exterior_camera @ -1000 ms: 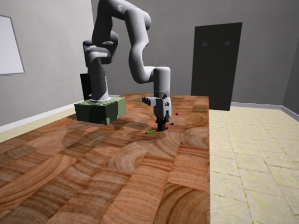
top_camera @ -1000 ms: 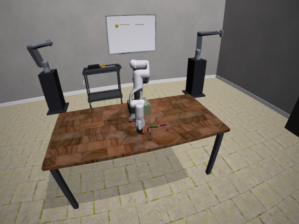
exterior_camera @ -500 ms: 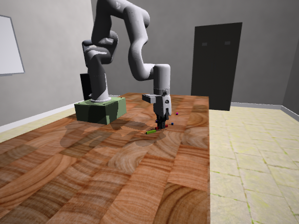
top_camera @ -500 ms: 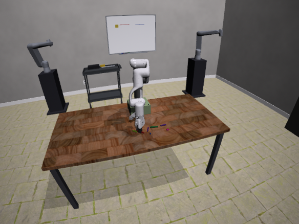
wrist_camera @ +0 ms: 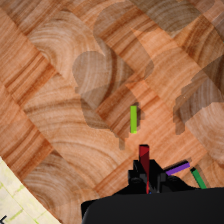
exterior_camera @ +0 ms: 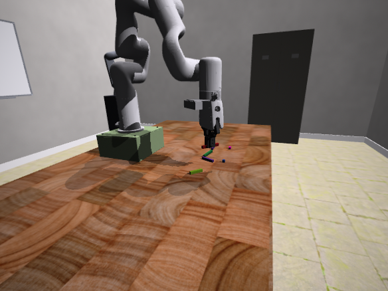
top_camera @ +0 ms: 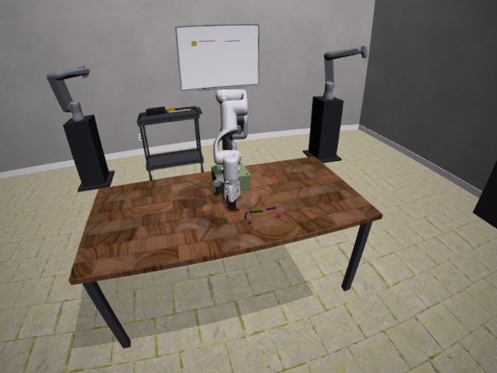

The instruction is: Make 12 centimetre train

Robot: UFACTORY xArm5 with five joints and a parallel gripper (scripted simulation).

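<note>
The lime rod is 40 mm behind my hand, 40 mm to the right of it and 110 mm below it. The rest, counted from my hand: green rod (60 mm behind, 150 mm to the left, 110 mm below); then red rod (20 mm below); then small blue rod (30 mm ahead, 90 mm to the left, 110 mm below).
</note>
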